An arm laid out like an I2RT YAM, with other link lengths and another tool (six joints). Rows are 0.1 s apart.
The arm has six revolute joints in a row. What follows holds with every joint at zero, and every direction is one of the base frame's. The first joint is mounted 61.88 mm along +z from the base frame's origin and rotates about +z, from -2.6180 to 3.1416 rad. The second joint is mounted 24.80 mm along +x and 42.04 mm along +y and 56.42 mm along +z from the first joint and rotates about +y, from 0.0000 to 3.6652 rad. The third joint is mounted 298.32 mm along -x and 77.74 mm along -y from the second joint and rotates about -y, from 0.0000 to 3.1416 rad. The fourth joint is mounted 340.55 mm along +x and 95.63 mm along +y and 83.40 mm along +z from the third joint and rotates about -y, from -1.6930 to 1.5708 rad. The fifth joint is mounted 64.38 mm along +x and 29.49 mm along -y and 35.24 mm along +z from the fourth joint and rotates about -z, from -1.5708 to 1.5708 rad. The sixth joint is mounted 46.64 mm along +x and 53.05 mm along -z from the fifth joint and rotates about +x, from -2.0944 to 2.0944 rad. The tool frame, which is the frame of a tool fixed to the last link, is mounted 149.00 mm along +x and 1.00 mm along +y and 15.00 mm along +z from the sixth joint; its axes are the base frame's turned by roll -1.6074, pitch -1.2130 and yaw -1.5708 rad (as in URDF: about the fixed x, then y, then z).
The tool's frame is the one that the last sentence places.
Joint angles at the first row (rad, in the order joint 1, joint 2, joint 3, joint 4, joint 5, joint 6):
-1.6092 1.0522 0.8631 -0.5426 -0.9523 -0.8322
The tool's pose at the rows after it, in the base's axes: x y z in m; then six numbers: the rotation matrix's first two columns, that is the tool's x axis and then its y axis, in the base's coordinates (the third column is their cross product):
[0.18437 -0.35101 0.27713 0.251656 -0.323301 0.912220 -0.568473 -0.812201 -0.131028]
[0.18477 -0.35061 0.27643 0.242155 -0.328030 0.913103 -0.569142 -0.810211 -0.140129]
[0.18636 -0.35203 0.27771 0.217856 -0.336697 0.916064 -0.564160 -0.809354 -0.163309]
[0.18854 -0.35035 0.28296 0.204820 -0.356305 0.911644 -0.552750 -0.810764 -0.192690]
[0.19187 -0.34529 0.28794 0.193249 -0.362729 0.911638 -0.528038 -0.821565 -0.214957]
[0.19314 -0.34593 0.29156 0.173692 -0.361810 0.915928 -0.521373 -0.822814 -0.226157]
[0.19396 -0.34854 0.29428 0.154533 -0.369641 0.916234 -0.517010 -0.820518 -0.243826]
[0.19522 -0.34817 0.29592 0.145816 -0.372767 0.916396 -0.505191 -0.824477 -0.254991]
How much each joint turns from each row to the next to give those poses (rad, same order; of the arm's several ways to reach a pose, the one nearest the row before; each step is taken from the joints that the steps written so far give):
0.0000 -0.0050 -0.0036 -0.0041 -0.0099 -0.0053
0.0001 -0.0040 -0.0084 0.0120 -0.0044 0.0151
-0.0001 0.0040 -0.0061 0.0278 -0.0183 0.0344
0.0013 0.0088 0.0187 -0.0233 -0.0179 0.0132
0.0003 0.0025 0.0091 -0.0197 -0.0329 0.0002
0.0000 -0.0020 -0.0046 0.0286 -0.0163 0.0303
-0.0001 0.0068 0.0013 0.0245 -0.0127 0.0325
-0.0003 0.0058 0.0024 0.0046 -0.0167 0.0076

